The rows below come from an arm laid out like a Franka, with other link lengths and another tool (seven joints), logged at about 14 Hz.
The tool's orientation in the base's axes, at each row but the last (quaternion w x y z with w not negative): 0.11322 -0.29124 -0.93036 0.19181; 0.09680 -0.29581 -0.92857 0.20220; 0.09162 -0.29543 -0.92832 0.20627; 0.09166 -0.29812 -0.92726 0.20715; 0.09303 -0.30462 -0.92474 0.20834; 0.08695 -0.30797 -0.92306 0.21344; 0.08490 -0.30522 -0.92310 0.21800
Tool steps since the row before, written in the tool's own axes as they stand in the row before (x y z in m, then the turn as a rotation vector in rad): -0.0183 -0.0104 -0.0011 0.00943 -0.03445 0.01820; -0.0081 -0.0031 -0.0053 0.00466 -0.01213 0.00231; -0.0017 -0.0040 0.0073 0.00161 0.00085 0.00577; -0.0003 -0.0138 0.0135 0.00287 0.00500 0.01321; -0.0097 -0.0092 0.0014 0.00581 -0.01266 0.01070; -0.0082 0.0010 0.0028 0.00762 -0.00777 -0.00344; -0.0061 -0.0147 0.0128 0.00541 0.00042 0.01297
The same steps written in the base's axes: 0.0099 -0.0183 0.0036 -0.03063 -0.02585 -0.00089; 0.0065 -0.0054 0.0056 -0.01064 -0.00701 0.00345; -0.0028 -0.0064 -0.0049 -0.00255 -0.00032 -0.00548; -0.0108 -0.0148 -0.0061 -0.00361 0.00102 -0.01392; 0.0025 -0.0130 0.0024 -0.01447 -0.00923 -0.00373; 0.0062 -0.0052 -0.0032 -0.00918 0.00020 0.00677; -0.0066 -0.0187 -0.0049 -0.00786 -0.00100 -0.01161
